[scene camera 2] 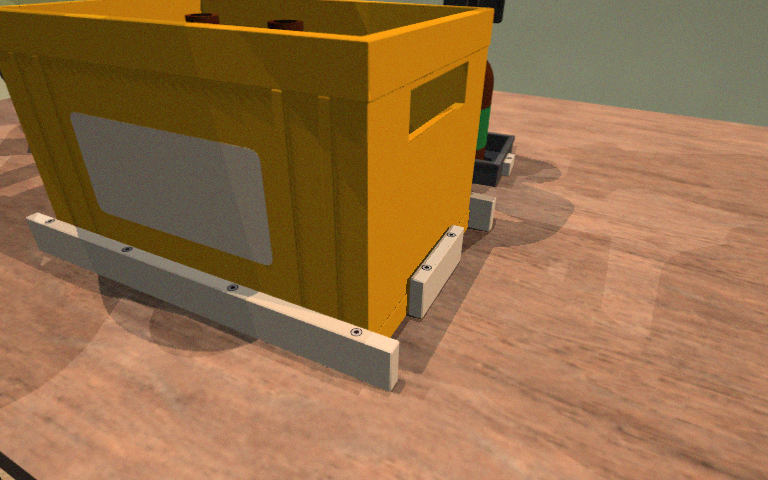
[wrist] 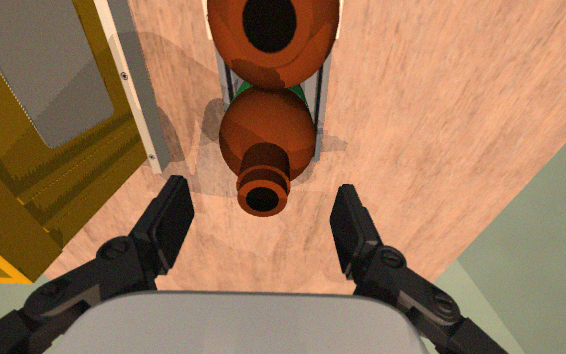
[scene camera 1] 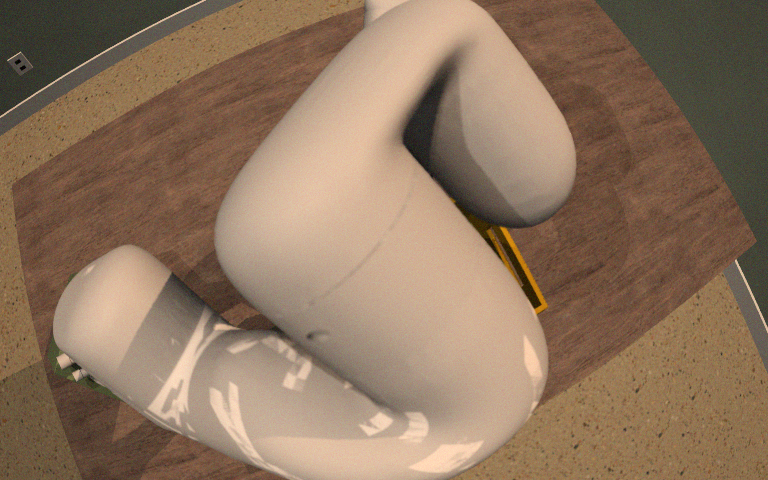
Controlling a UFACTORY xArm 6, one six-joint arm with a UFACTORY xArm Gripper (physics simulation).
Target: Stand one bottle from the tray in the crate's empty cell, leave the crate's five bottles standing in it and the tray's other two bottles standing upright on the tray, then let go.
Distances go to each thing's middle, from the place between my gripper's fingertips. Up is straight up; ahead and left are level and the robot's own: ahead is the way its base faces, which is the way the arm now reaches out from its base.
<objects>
The green-labelled bottle (scene camera 2: 489, 77) is 10 mm behind my hand and 70 mm below it. Also, from my hand: long pale rail (scene camera 2: 373, 358): 150 mm behind, 310 mm to the right, 130 mm below; short strip (scene camera 2: 425, 285): 10 mm ahead, 240 mm to the right, 130 mm below.
</objects>
